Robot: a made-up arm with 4 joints. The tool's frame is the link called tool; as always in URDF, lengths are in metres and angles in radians. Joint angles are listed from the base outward. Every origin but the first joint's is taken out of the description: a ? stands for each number. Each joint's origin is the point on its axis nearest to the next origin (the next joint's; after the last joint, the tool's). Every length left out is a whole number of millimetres.
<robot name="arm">
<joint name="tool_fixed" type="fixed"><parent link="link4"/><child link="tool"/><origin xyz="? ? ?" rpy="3.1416 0 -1.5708"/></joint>
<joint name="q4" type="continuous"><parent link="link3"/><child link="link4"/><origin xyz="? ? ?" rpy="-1.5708 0 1.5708"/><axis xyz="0 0 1"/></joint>
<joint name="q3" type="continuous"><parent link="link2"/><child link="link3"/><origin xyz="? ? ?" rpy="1.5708 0 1.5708"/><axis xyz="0 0 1"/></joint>
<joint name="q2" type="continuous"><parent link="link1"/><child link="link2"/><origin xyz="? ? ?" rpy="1.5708 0 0"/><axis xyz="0 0 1"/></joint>
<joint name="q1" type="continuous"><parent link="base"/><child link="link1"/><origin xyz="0 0 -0.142"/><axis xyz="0 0 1"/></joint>
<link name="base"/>
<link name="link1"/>
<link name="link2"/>
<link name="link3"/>
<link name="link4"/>
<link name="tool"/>
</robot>
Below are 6 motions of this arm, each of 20 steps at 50 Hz.
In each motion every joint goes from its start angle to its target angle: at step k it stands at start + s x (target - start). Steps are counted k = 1, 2, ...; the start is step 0. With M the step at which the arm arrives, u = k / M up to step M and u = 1 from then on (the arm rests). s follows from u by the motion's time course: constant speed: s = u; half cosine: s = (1 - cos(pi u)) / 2; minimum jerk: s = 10 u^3 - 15 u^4 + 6 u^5.
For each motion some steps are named. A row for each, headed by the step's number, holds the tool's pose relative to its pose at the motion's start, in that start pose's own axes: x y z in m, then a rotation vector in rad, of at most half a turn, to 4 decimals.
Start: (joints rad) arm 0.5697 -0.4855 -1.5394 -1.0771
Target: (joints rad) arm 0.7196 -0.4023 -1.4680 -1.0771
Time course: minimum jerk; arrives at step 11
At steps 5, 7, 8, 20:
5: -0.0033 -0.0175 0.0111 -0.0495 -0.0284 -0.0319
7: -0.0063 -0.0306 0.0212 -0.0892 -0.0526 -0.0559
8: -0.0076 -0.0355 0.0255 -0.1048 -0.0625 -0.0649
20: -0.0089 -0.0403 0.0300 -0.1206 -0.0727 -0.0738

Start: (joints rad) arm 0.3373 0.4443 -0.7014 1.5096
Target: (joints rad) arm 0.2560 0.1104 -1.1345 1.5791
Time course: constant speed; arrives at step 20
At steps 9, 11, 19, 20:
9: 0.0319 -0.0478 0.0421 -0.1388 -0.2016 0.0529
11: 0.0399 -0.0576 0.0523 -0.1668 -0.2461 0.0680
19: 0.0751 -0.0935 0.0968 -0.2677 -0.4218 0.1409
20: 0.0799 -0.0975 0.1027 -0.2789 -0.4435 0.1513

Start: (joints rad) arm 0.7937 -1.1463 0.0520 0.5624
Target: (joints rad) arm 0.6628 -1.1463 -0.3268 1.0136
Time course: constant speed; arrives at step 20
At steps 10, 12, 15, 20:
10: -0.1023 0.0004 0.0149 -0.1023 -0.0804 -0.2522
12: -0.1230 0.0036 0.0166 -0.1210 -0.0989 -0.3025
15: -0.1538 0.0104 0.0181 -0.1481 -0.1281 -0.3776
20: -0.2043 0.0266 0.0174 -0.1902 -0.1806 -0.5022

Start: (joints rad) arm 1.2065 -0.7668 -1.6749 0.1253
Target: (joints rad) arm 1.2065 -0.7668 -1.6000 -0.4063
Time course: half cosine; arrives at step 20
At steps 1, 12, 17, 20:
1: 0.0013 0.0003 -0.0001 0.0005 0.0001 0.0033
12: 0.1278 0.0598 -0.0065 0.0492 -0.0024 0.3479
17: 0.1766 0.0999 -0.0071 0.0710 -0.0090 0.5024
20: 0.1851 0.1082 -0.0070 0.0750 -0.0106 0.5313

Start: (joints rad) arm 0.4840 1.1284 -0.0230 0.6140
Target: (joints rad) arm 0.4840 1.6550 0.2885 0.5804
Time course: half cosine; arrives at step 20
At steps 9, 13, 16, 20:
9: 0.0528 0.0451 -0.0587 0.2341 -0.1078 0.0236
13: 0.0979 0.0844 -0.0891 0.4007 -0.1884 0.0586
16: 0.1262 0.1093 -0.1014 0.4959 -0.2362 0.0858
20: 0.1418 0.1231 -0.1062 0.5464 -0.2623 0.1025

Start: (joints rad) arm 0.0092 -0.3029 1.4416 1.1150
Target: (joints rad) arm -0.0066 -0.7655 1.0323 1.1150
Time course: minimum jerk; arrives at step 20
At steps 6, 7, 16, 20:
6: -0.0309 -0.0042 0.0050 -0.0378 -0.0548 -0.0749
7: -0.0447 -0.0053 0.0072 -0.0559 -0.0782 -0.1077
16: -0.1817 0.0082 0.0330 -0.2771 -0.2784 -0.4200
20: -0.1928 0.0113 0.0353 -0.2986 -0.2922 -0.4445

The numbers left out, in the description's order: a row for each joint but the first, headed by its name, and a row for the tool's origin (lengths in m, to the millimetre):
tool: 0.393 -0.099 0
q4: -0.048 -0.227 0
q3: -0.067 -0.202 0
q2: -0.04 -0.01 0

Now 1 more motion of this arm.
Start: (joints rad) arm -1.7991 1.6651 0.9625 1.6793
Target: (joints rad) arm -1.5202 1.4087 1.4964 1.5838
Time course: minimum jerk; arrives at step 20
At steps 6, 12, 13, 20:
6: -0.0191 -0.0037 0.0263 -0.0328 0.1298 -0.0216
12: -0.0582 -0.0062 0.1111 -0.1135 0.5467 -0.0978
13: -0.0616 -0.0055 0.1242 -0.1230 0.6129 -0.1112
20: -0.0676 -0.0025 0.1603 -0.1453 0.8018 -0.1526

